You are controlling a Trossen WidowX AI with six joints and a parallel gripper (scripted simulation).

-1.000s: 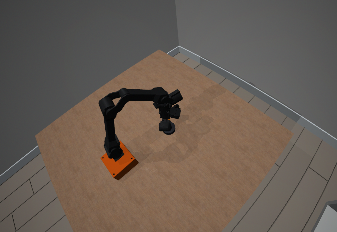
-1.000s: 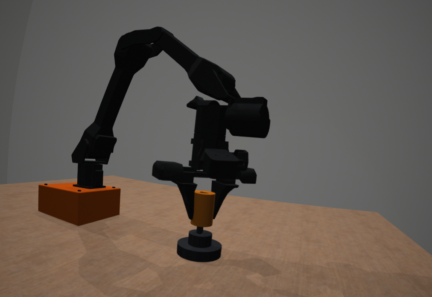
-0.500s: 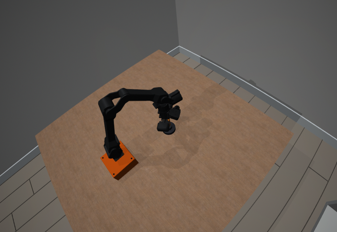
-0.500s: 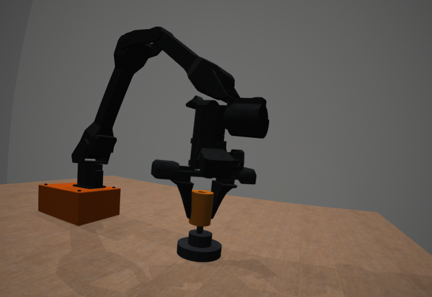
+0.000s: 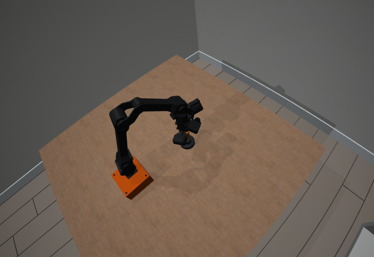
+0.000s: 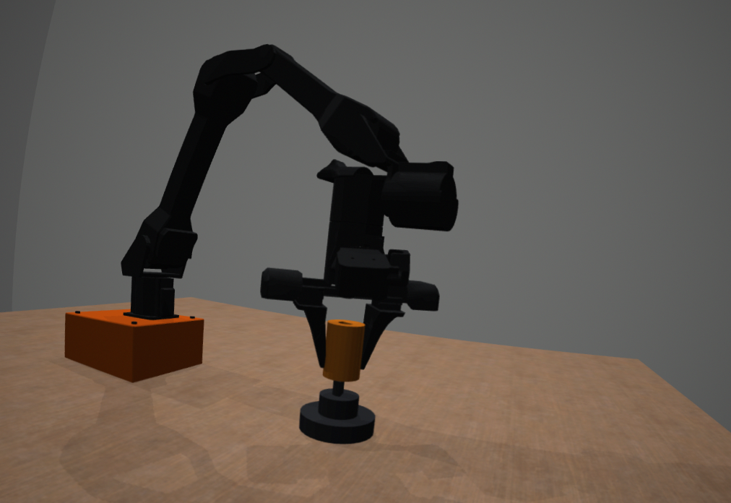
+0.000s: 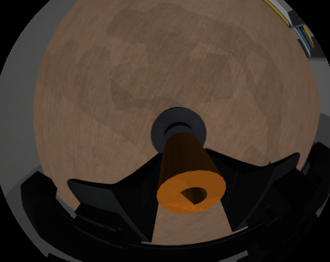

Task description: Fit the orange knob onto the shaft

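My gripper tip is 2 cm below the orange knob. From my gripper tip the other things lie so: pedestal 4 cm below.
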